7 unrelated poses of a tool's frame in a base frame.
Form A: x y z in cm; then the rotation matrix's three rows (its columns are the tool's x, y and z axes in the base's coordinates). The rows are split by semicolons.
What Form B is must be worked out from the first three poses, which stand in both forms.
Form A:
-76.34, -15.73, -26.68; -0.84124, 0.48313, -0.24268; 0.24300, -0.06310, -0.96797; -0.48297, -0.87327, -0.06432
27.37, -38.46, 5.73; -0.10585, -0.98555, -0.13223; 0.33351, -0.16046, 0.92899; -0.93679, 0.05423, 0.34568
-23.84, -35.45, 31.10; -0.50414, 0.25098, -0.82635; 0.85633, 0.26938, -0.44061; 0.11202, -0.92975, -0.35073
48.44, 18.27, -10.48; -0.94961, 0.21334, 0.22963; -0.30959, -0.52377, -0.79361; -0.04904, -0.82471, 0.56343
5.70, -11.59, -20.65; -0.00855, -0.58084, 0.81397; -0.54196, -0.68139, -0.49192; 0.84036, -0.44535, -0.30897
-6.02, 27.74, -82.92; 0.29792, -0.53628, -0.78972; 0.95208, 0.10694, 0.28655; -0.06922, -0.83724, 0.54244
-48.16, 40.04, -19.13; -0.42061, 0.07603, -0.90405; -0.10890, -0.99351, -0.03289; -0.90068, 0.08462, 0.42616
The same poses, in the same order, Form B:
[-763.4, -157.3, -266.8, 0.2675, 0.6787, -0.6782, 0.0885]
[273.7, -384.6, 57.3, -0.4210, 0.3872, 0.6348, 0.5195]
[-238.4, -354.5, 311.0, -0.3799, -0.7287, 0.4701, 0.3219]
[484.4, 182.7, -104.8, -0.0518, 0.4643, -0.8713, 0.1500]
[57.0, -115.9, -206.5, 0.7039, -0.3988, 0.5876, 0.0165]
[-60.2, 277.4, -829.2, -0.4027, -0.2582, 0.5333, 0.6977]
[-481.6, 400.4, -191.3, 0.5354, -0.0153, -0.8427, 0.0549]

